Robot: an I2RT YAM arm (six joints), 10 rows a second.
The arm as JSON. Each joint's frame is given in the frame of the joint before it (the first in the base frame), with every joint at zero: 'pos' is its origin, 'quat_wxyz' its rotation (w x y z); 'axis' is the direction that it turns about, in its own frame. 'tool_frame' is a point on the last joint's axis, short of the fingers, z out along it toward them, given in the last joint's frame.
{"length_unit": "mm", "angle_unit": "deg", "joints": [
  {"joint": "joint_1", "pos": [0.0, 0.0, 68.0], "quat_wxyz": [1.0, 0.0, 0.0, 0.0], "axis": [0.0, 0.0, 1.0]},
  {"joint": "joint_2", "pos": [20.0, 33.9, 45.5], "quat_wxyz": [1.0, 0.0, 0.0, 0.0], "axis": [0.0, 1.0, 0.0]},
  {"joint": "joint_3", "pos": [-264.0, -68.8, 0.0], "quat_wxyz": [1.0, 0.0, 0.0, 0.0], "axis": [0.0, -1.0, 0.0]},
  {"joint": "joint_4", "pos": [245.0, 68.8, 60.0], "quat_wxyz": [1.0, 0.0, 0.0, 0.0], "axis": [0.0, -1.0, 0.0]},
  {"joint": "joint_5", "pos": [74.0, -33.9, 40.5], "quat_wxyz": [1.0, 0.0, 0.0, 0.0], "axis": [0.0, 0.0, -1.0]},
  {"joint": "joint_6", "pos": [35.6, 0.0, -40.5], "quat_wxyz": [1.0, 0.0, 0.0, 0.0], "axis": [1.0, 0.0, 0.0]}
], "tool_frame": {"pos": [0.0, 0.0, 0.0], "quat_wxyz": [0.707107, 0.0, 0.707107, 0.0]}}
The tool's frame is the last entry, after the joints.
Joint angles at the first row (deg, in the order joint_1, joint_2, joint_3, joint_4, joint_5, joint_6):
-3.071 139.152 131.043 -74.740 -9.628 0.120
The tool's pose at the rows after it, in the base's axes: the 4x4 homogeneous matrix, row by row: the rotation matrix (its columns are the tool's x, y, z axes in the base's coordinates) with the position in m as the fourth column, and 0 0 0 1 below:
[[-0.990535, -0.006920, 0.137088, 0.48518], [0.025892, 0.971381, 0.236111, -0.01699], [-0.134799, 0.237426, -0.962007, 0.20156], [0, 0, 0, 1]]
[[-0.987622, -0.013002, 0.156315, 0.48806], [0.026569, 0.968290, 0.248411, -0.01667], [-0.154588, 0.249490, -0.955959, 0.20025], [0, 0, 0, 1]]
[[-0.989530, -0.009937, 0.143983, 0.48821], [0.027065, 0.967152, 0.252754, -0.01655], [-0.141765, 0.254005, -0.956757, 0.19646], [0, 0, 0, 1]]
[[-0.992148, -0.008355, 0.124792, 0.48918], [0.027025, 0.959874, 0.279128, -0.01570], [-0.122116, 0.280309, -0.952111, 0.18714], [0, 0, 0, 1]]
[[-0.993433, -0.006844, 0.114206, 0.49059], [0.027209, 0.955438, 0.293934, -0.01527], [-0.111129, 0.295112, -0.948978, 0.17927], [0, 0, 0, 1]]
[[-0.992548, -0.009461, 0.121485, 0.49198], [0.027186, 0.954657, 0.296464, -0.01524], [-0.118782, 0.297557, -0.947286, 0.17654], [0, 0, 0, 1]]
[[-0.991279, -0.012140, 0.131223, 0.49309], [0.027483, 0.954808, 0.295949, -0.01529], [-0.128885, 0.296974, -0.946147, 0.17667], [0, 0, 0, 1]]
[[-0.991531, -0.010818, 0.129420, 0.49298], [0.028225, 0.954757, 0.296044, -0.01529], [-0.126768, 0.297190, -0.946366, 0.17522], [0, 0, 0, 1]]
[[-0.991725, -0.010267, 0.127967, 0.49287], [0.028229, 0.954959, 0.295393, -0.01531], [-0.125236, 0.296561, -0.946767, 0.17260], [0, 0, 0, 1]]
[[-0.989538, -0.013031, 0.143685, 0.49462], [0.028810, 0.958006, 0.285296, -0.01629], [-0.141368, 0.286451, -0.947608, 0.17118], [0, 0, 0, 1]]
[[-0.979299, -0.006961, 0.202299, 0.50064], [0.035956, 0.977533, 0.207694, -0.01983], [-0.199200, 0.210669, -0.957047, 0.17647], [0, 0, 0, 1]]
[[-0.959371, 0.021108, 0.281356, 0.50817], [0.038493, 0.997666, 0.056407, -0.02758], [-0.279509, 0.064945, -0.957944, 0.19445], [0, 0, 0, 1]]
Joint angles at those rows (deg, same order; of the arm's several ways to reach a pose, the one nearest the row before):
-3.027 139.372 131.023 -74.282 -14.065 -1.562
-3.027 139.591 131.023 -72.926 -14.852 -1.519
-3.027 140.050 131.025 -73.211 -15.070 -1.497
-3.027 140.987 130.604 -73.034 -16.579 -1.519
-3.028 141.819 130.322 -72.577 -17.431 -1.520
-3.028 141.992 129.991 -71.634 -17.606 -1.520
-3.027 141.995 129.996 -71.046 -17.606 -1.497
-3.027 142.015 129.708 -70.848 -17.606 -1.454
-3.027 142.015 129.120 -70.347 -17.562 -1.454
-3.093 142.015 128.769 -69.056 -17.016 -1.475
-3.158 141.841 129.558 -66.456 -12.622 -1.060
-3.399 141.710 133.077 -65.211 -4.186 -1.060

